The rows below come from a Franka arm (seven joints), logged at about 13 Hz.
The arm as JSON. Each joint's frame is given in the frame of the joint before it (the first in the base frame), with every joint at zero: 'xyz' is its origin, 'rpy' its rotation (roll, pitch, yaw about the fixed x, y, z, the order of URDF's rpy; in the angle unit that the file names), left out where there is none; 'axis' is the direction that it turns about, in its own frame. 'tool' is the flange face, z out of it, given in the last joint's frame.
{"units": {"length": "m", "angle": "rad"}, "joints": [
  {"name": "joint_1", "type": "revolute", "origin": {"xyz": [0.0, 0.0, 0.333]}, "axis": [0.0, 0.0, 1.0]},
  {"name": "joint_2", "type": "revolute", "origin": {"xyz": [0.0, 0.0, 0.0], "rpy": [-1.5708, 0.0, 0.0]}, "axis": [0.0, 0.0, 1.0]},
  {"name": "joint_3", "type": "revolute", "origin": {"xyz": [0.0, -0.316, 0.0], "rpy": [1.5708, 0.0, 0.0]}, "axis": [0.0, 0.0, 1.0]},
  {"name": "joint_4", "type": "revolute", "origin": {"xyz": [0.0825, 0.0, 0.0], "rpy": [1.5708, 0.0, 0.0]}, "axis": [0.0, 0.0, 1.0]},
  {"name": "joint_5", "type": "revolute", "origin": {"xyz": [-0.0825, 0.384, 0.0], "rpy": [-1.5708, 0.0, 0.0]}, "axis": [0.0, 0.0, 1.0]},
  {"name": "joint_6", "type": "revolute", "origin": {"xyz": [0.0, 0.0, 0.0], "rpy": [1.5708, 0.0, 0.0]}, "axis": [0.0, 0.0, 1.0]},
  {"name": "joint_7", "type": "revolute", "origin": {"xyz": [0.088, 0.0, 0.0], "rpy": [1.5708, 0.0, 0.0]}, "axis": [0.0, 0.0, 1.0]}
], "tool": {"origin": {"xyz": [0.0, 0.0, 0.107]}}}
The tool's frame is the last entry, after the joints.
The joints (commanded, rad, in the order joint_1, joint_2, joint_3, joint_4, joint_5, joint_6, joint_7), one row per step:
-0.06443 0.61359 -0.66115 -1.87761 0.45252 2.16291 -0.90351
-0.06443 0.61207 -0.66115 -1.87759 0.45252 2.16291 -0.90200
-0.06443 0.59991 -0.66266 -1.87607 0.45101 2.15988 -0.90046
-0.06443 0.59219 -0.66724 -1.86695 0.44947 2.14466 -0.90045
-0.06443 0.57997 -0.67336 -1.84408 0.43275 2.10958 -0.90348
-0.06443 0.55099 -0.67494 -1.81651 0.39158 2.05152 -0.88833
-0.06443 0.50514 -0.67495 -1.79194 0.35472 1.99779 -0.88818
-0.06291 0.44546 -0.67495 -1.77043 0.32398 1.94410 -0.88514
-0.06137 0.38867 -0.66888 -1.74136 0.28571 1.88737 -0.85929
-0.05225 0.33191 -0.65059 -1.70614 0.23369 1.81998 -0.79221
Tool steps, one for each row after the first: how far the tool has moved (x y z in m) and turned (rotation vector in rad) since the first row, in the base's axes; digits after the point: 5 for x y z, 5 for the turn. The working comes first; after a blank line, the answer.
Tool pose at each row, in the base's axes (x y z in m, rotation vector in rad; the steps are taken from these numbers as rounded here):
0.48328 -0.38003 0.22632 -3.03159 0.08206 0.18757
0.48345 -0.38004 0.22710 -3.03182 0.08423 0.18537
0.48449 -0.38069 0.23391 -3.03315 0.08548 0.16951
0.48585 -0.38222 0.24104 -3.02983 0.08471 0.16242
0.48968 -0.38412 0.25463 -3.02666 0.06035 0.16594
0.49429 -0.38297 0.27651 -3.01992 0.03480 0.18743
0.49805 -0.38130 0.30650 -3.01619 -0.00858 0.17949
0.49954 -0.37847 0.34287 -3.01164 -0.04246 0.14993
0.50145 -0.37350 0.38020 -3.01460 -0.05546 0.13180
0.50667 -0.35949 0.41851 -3.02392 -0.04003 0.13887

0.00017 -0.00001 0.00078 -0.00028 -0.00137 -0.00148
0.00121 -0.00066 0.00759 -0.00108 -0.01176 -0.00279
0.00257 -0.00219 0.01472 0.00253 -0.01641 -0.00281
0.00640 -0.00409 0.02831 0.00711 -0.01491 0.01303
0.01101 -0.00294 0.05019 0.01443 -0.00155 0.03011
0.01477 -0.00127 0.08018 0.02042 -0.00822 0.05812
0.01626 0.00156 0.11655 0.02710 -0.02886 0.07915
0.01817 0.00653 0.15388 0.02496 -0.04130 0.08724
0.02339 0.02054 0.19219 0.01508 -0.03614 0.07781

